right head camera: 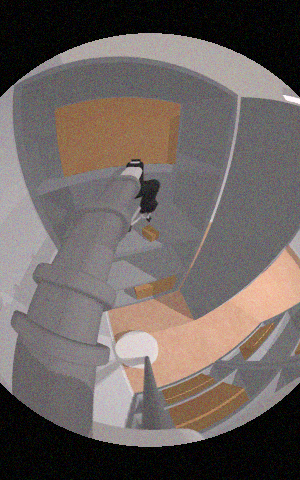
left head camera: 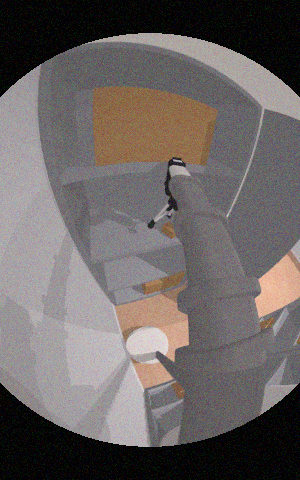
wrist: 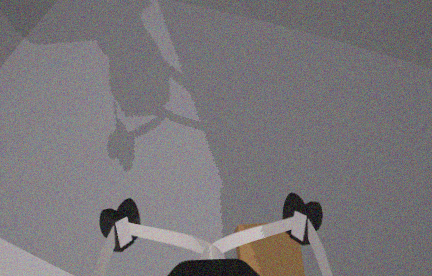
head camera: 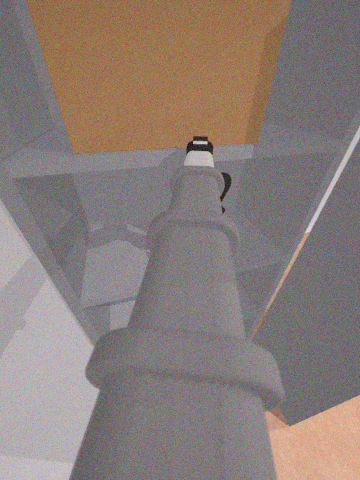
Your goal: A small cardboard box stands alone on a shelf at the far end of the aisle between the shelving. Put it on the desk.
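Seen in the pictures: gripper, between the fingertips: [right head camera: 137, 225] [left head camera: 158, 221] [wrist: 211, 213]; robot's base, origin of its link: [right head camera: 137, 348] [left head camera: 146, 343].
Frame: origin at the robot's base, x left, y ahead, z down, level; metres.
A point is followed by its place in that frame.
Note:
The small cardboard box [left head camera: 168, 230] {x -0.047, y 0.661, z -1.007 m} [right head camera: 150, 233] {x -0.063, y 0.658, z -1.013 m} [wrist: 282, 256] {x -0.058, y 0.707, z -1.013 m} sits on a grey shelf [left head camera: 112, 242] {x 0.275, y 0.569, z -0.963 m} [wrist: 50, 125] {x 0.282, y 0.634, z -0.963 m} below the upper board. In the wrist view it is at the bottom right, partly cut off by the frame edge and partly behind the right finger. My gripper [right head camera: 139, 224] {x 0.018, y 0.690, z -1.044 m} [wrist: 211, 213] {x 0.018, y 0.690, z -1.044 m} is open, its two fingertips wide apart with nothing between them. It hangs above the shelf, next to the box, which lies toward the right finger. In the head camera view the arm hides the fingers and the box. The desk does not show.
A large orange-brown box [head camera: 160, 75] [left head camera: 150, 125] {x 0.096, y 0.562, z -1.551 m} [right head camera: 115, 135] {x 0.071, y 0.572, z -1.538 m} fills the compartment above the arm. Another box [left head camera: 162, 283] {x -0.123, y 0.650, z -0.257 m} [right head camera: 156, 286] {x -0.153, y 0.662, z -0.274 m} is on a lower level. A dark grey panel [head camera: 320, 300] {x -0.535, y 0.605, z -0.857 m} [right head camera: 265, 190] {x -0.561, y 0.541, z -1.428 m} stands on the right. Shelving with boxes [right head camera: 207, 407] {x -0.453, y -0.411, z -0.731 m} shows at the lower right.

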